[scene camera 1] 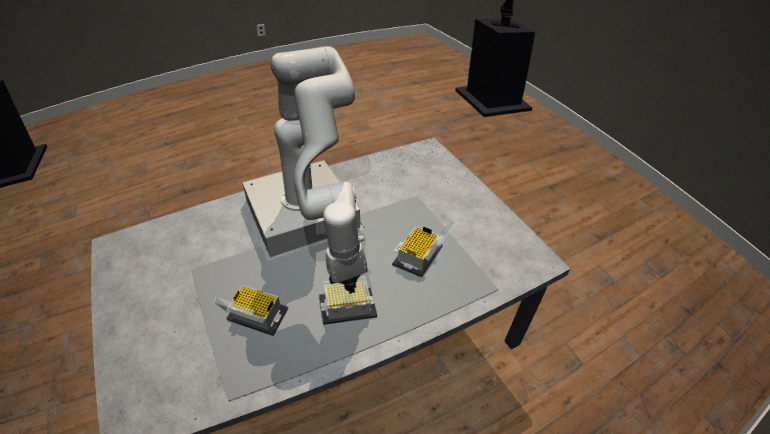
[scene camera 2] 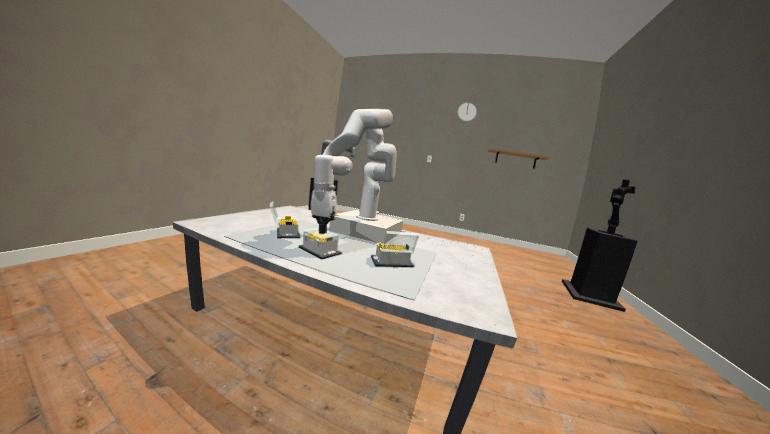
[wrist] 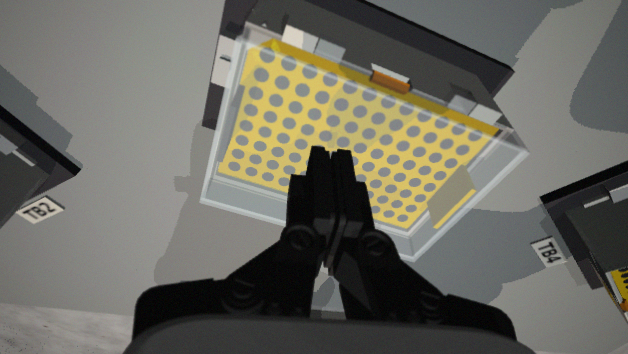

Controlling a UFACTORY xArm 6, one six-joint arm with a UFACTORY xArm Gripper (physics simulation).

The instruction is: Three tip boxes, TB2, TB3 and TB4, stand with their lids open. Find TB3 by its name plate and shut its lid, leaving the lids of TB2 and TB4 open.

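Frame: origin at the arm's base, x ahead, y left, z up, level; centimetres.
Seen in the pictures: gripper, fingertip midpoint: (scene camera 1: 350, 289) (scene camera 2: 322, 233) (wrist: 324, 173); arm's base, link origin: (scene camera 2: 367, 218).
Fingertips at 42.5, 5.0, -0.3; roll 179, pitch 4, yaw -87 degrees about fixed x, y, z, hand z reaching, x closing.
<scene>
Offsets run from my fingertips to a thing's top centre, as dx, dy, dz. "spot": to the spot under its first point. Level surfaces: height alone.
The middle tip box @[-1.3, -1.0, +0.0] (scene camera 1: 345, 311) (scene camera 2: 322, 246) (wrist: 430, 80) holds a yellow rack. Its clear lid @[spot: -2.6, +3.5, +0.0] (wrist: 240, 198) lies over the rack; whether it is fully seated I cannot tell. Its name plate is hidden, but the neighbours' plates read TB2 @[spot: -17.0, +21.8, -7.6] (wrist: 40, 209) and TB4 @[spot: -10.7, -23.0, -7.6] (wrist: 548, 251), so it is TB3. My gripper (scene camera 1: 350, 291) (scene camera 2: 322, 231) (wrist: 324, 173) is shut and empty, fingertips at or just above this lid; contact is unclear. TB2's box @[spot: -7.2, +22.7, -4.6] (scene camera 1: 414, 262) (scene camera 2: 396, 257) has its lid @[spot: -5.9, +31.9, +6.5] (scene camera 1: 447, 232) raised. TB4's box @[spot: +1.3, -29.3, -0.2] (scene camera 1: 249, 319) (scene camera 2: 288, 231) has its lid @[-0.2, -31.4, +7.6] (scene camera 1: 220, 303) (scene camera 2: 273, 211) raised.
The boxes stand on a grey mat @[dz -7.8] (scene camera 1: 447, 293) (scene camera 2: 399, 283) on the table @[dz -8.1] (scene camera 1: 140, 345) (scene camera 2: 463, 291). The arm's pale base block (scene camera 1: 264, 199) (scene camera 2: 390, 223) is behind them. In scene camera 1, TB4 is left of the middle box and TB2 is right and farther back.
</scene>
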